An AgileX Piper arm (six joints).
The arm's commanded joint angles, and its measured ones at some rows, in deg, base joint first. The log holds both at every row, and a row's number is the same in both.
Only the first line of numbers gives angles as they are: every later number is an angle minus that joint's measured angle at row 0.
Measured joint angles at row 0:
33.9, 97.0, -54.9, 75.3, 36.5, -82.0
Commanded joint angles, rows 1 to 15:
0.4, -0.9, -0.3, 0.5, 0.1, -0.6
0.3, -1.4, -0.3, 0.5, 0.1, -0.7
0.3, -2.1, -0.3, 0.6, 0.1, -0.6
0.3, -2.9, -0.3, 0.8, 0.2, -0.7
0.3, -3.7, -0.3, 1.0, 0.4, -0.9
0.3, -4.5, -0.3, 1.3, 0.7, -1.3
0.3, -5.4, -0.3, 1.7, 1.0, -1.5
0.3, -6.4, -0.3, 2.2, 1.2, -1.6
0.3, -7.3, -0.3, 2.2, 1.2, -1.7
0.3, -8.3, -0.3, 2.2, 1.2, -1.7
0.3, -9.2, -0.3, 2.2, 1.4, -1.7
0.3, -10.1, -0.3, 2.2, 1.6, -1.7
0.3, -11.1, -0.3, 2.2, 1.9, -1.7
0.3, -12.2, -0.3, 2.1, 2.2, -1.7
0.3, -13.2, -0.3, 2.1, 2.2, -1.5
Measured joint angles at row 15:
0.0, -9.2, 0.0, 1.3, 0.8, -1.2
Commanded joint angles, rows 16 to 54:
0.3, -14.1, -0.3, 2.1, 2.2, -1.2
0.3, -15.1, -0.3, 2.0, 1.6, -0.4
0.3, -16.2, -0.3, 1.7, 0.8, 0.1
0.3, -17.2, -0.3, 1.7, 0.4, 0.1
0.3, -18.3, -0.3, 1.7, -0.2, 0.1
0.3, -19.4, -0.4, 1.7, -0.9, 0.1
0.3, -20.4, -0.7, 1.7, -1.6, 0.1
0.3, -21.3, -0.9, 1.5, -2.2, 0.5
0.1, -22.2, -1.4, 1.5, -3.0, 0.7
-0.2, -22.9, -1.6, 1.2, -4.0, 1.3
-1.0, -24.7, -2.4, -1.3, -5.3, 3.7
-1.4, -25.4, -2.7, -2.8, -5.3, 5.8
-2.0, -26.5, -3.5, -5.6, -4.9, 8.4
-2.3, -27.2, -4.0, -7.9, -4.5, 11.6
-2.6, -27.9, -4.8, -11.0, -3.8, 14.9
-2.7, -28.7, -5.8, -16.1, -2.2, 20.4
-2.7, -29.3, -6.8, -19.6, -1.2, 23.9
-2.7, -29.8, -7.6, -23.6, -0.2, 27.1
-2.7, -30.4, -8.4, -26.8, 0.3, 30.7
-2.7, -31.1, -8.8, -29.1, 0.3, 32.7
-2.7, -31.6, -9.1, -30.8, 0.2, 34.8
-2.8, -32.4, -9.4, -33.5, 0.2, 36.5
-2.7, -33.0, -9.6, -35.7, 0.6, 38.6
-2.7, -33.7, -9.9, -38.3, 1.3, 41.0
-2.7, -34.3, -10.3, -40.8, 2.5, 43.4
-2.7, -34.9, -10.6, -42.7, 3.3, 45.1
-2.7, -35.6, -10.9, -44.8, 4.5, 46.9
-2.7, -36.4, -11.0, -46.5, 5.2, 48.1
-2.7, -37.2, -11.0, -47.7, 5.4, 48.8
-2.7, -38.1, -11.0, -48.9, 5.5, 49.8
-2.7, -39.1, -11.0, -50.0, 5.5, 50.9
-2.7, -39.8, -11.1, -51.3, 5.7, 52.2
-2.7, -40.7, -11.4, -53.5, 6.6, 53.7
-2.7, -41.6, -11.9, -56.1, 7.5, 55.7
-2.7, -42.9, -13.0, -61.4, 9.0, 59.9
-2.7, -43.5, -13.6, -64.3, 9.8, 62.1
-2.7, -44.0, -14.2, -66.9, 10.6, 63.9
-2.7, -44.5, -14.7, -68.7, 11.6, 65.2
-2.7, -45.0, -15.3, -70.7, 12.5, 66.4
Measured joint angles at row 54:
-2.5, -42.9, -12.9, -61.8, 9.8, 60.1
